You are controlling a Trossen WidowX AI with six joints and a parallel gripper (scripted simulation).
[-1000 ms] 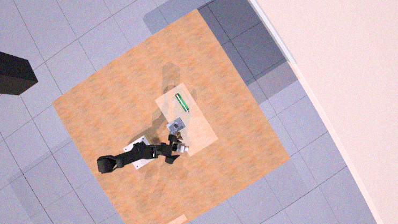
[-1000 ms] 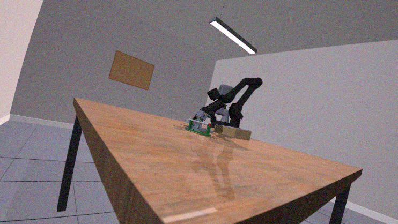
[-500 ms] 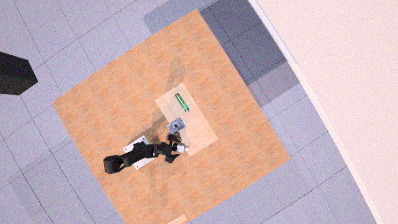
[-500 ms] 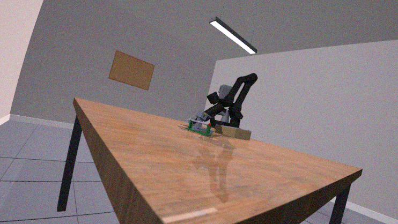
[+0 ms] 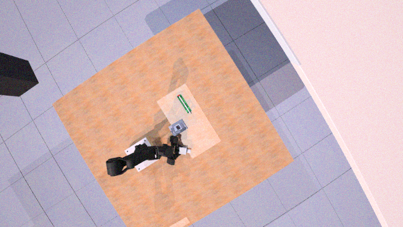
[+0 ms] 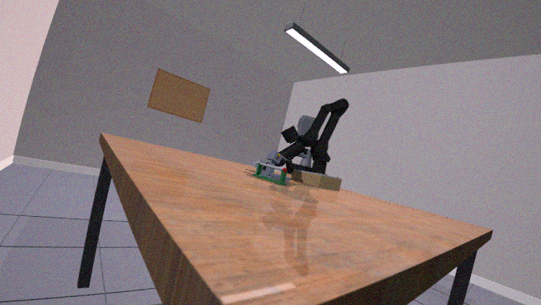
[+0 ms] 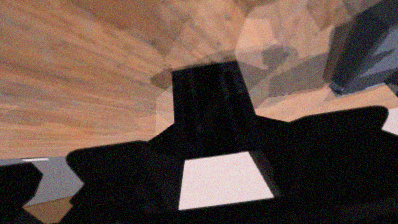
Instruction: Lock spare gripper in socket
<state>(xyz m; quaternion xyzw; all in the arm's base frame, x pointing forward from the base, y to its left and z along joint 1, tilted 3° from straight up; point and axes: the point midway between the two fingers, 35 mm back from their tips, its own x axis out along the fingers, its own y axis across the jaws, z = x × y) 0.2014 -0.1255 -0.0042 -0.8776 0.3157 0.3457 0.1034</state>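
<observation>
The socket is 15 cm to the left of my gripper tip, 6 cm ahead of it and 3 cm above it. From my gripper tip the other things lie so: green pin cradle: 27 cm to the left, 17 cm ahead; spare gripper: 1 cm above.
</observation>
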